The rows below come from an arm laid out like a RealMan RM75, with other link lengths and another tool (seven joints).
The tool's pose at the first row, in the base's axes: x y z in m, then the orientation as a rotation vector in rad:
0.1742, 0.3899, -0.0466, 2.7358, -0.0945, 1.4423
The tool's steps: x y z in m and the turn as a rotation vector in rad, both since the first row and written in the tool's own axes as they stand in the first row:
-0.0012, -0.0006, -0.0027, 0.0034, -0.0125, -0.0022
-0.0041, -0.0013, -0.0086, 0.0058, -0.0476, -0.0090
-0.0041, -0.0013, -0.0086, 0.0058, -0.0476, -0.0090
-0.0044, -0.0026, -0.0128, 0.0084, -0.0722, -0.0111
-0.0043, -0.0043, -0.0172, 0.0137, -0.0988, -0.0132
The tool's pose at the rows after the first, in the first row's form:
0.1713, 0.3907, -0.0461, 2.7470, -0.0896, 1.4263
0.1649, 0.3919, -0.0451, 2.7720, -0.0798, 1.3777
0.1649, 0.3919, -0.0451, 2.7720, -0.0798, 1.3777
0.1614, 0.3935, -0.0430, 2.7907, -0.0760, 1.3445
0.1580, 0.3955, -0.0405, 2.8126, -0.0703, 1.3092

